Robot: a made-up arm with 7 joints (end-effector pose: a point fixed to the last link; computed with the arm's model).
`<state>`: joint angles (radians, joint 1 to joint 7).
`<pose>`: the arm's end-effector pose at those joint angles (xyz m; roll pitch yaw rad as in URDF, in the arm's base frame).
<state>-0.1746 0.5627 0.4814 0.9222 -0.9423 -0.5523 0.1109</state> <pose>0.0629 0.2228 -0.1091 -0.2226 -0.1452 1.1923</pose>
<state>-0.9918 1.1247 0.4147 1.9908 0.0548 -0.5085 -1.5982</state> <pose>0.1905 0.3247 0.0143 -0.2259 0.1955 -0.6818</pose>
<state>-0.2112 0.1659 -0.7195 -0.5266 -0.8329 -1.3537 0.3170</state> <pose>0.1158 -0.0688 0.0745 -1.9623 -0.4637 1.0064</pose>
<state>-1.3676 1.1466 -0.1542 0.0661 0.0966 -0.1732 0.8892</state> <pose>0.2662 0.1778 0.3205 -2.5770 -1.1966 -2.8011</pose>
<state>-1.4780 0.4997 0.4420 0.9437 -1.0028 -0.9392 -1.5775</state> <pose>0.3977 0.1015 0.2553 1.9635 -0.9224 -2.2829</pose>
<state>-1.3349 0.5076 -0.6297 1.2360 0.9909 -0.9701 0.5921</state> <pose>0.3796 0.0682 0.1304 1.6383 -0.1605 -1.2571</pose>
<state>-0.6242 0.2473 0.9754 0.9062 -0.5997 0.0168 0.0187</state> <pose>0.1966 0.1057 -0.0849 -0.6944 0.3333 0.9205</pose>
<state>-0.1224 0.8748 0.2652 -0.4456 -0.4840 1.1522 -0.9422</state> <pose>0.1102 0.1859 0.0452 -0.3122 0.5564 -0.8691</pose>
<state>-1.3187 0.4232 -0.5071 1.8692 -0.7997 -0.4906 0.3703</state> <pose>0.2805 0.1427 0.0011 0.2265 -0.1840 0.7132</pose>
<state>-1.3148 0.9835 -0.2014 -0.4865 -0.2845 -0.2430 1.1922</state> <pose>0.2532 0.0776 0.2854 -2.3095 -0.9923 2.3846</pose>
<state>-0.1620 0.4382 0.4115 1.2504 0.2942 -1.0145 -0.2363</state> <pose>0.0449 0.2107 -0.1233 0.4525 0.1459 -0.1284</pose>
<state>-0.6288 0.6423 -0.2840 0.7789 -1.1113 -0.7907 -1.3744</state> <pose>0.2641 0.1463 -0.0387 0.3343 -0.6057 -1.2009</pose>
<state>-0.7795 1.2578 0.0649 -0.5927 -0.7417 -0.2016 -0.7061</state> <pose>0.2337 0.1151 0.2387 1.2375 -0.1612 -1.6824</pose>
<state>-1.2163 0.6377 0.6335 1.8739 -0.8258 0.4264 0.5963</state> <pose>0.2586 0.0828 0.0192 -0.1805 1.2157 1.1244</pose>
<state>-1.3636 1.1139 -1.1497 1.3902 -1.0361 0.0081 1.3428</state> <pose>0.2272 0.2966 0.1378 0.3612 -0.8048 1.7921</pose>
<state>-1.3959 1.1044 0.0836 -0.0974 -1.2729 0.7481 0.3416</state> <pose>0.2792 0.1361 0.2850 -0.0212 -0.6928 -0.1779</pose>
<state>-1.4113 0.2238 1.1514 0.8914 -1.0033 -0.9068 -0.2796</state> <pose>0.3886 0.0781 0.1551 -1.7720 -0.0908 1.6803</pose>
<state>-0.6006 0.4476 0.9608 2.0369 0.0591 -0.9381 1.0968</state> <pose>0.0834 0.0881 -0.1298 0.4684 0.0352 1.8450</pose>
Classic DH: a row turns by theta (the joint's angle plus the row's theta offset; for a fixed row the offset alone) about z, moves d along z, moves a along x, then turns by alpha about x. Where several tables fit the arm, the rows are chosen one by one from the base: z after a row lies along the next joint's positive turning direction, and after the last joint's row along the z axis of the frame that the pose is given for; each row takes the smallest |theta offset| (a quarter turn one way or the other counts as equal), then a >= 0, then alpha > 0; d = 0 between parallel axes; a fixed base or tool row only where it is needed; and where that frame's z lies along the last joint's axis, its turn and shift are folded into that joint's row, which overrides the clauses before.
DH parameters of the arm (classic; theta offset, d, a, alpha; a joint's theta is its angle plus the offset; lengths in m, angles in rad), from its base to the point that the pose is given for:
base (fixed): -0.071 0.2334 -0.0031 -1.3004
joint 1: -1.3111 0.0437 -0.0211 -1.5708
joint 2: 1.2915 0.0075 0.0209 1.5708
joint 3: -1.5708 -0.2018 0.0059 1.5708
joint 4: 1.5708 -0.0339 0.0031 -1.5708
joint 5: 0 0.1318 0.0004 1.5708
joint 6: 1.5708 0.0105 0.0219 1.5708
joint 7: 1.5708 -0.0271 0.0272 -0.2501
tool (fixed): -1.5706 -0.0248 0 0

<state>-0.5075 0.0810 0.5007 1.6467 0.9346 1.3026 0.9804</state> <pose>0.0868 0.0385 -0.0500 2.7141 0.3568 1.4516</pose>
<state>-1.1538 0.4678 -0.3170 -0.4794 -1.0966 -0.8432 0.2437</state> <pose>0.2448 -0.0509 0.2336 -2.7805 -1.1222 1.5890</pose>
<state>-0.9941 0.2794 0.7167 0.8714 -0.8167 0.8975 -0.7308</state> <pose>0.2872 0.0284 0.0210 -1.4093 -0.2753 -0.3592</pose>
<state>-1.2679 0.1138 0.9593 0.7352 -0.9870 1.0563 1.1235</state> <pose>0.2834 -0.0073 0.1238 -1.0466 0.9780 -0.0476</pose>
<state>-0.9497 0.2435 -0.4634 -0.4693 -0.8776 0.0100 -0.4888</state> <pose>0.2156 -0.1035 0.1490 0.5371 -0.9513 -2.0032</pose>
